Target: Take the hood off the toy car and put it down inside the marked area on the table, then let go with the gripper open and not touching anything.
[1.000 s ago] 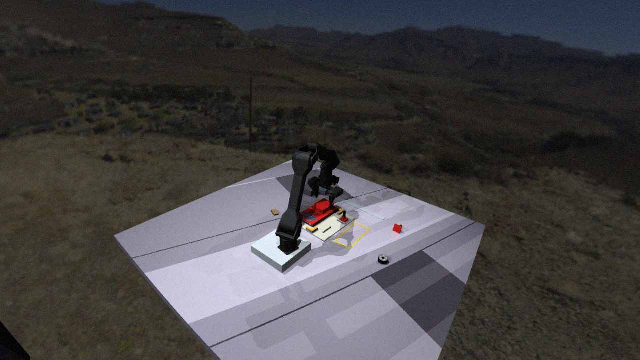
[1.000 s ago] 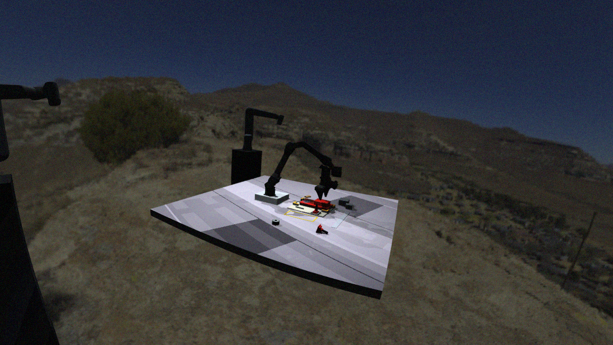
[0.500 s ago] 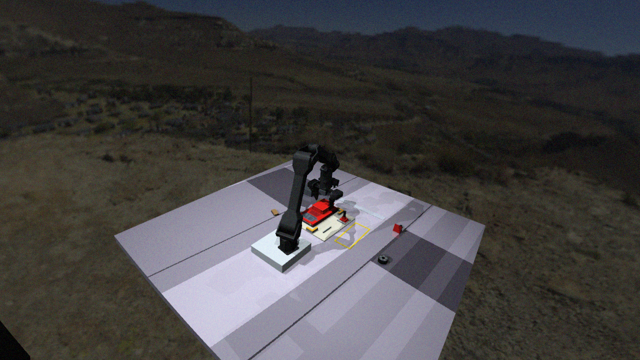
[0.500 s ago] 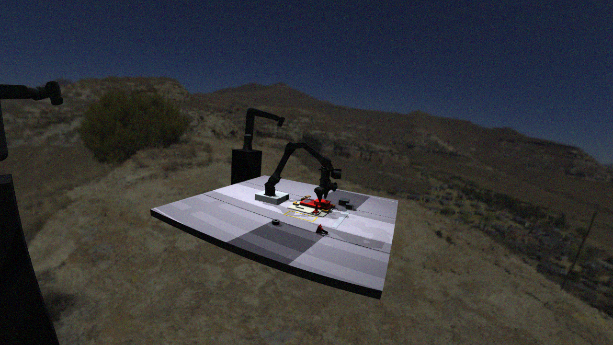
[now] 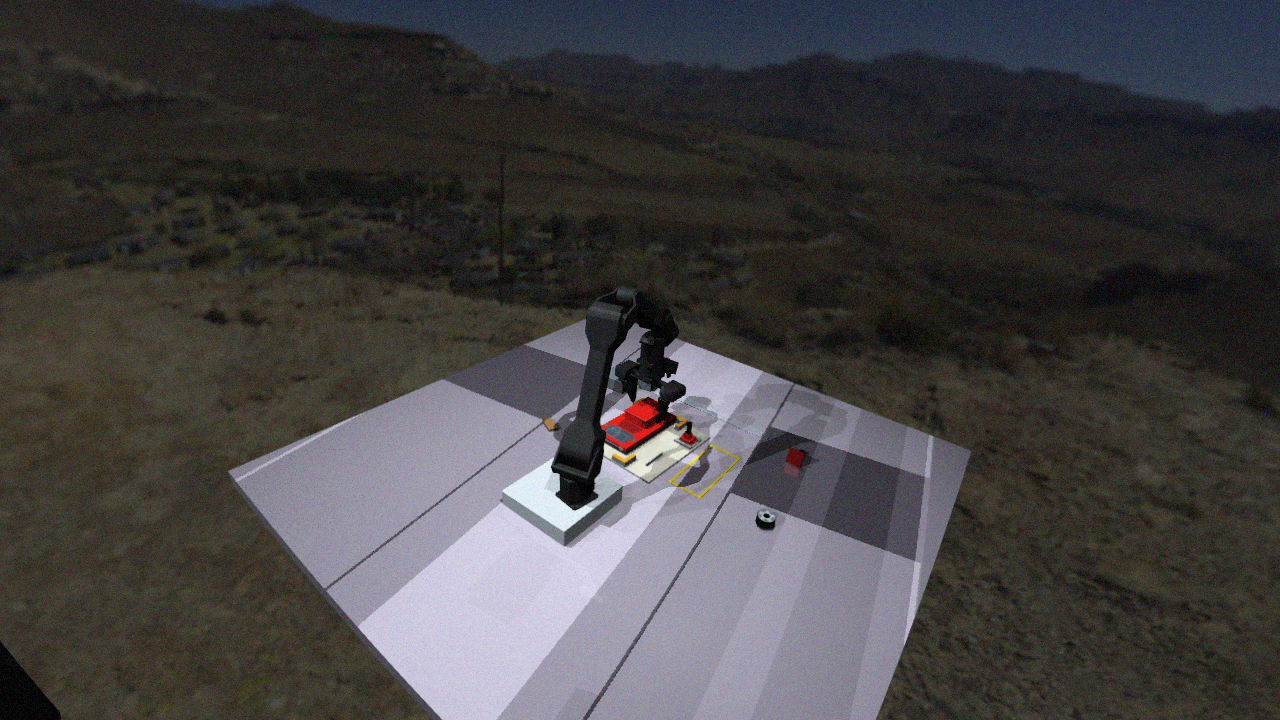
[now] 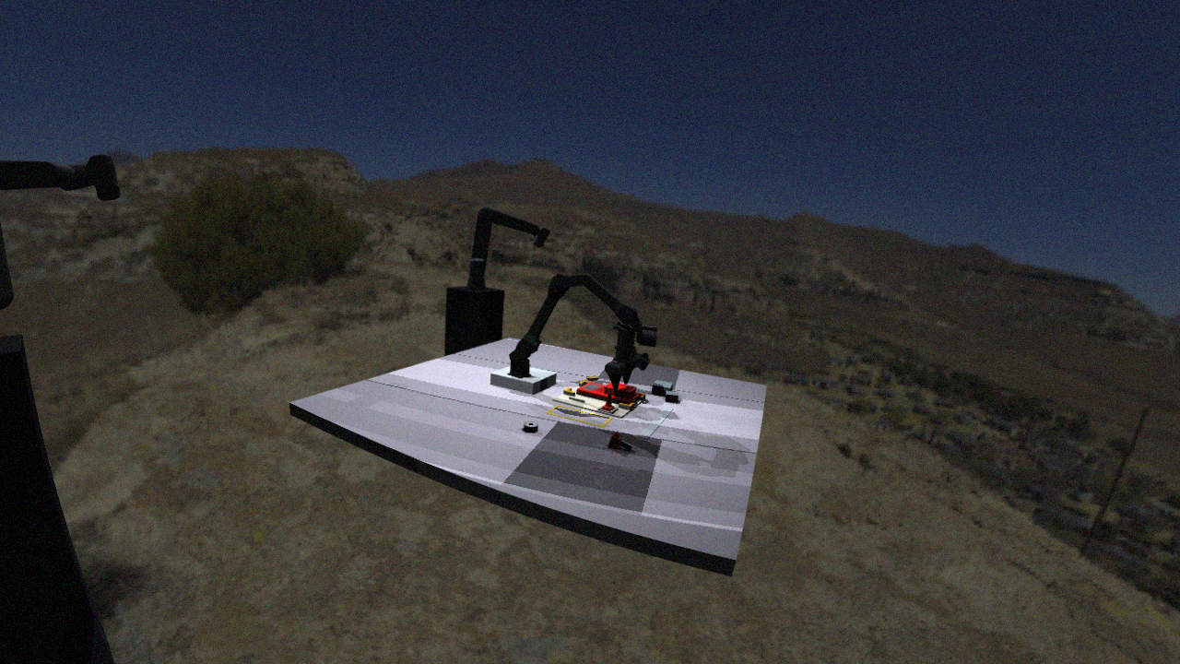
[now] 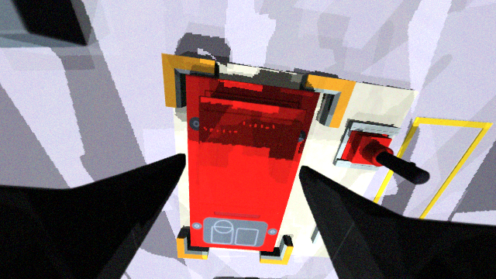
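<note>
The red hood lies 1 cm below my gripper tip. The rest, counted from my gripper tip: wheel 42 cm to the right, 6 cm behind, 4 cm below.
</note>
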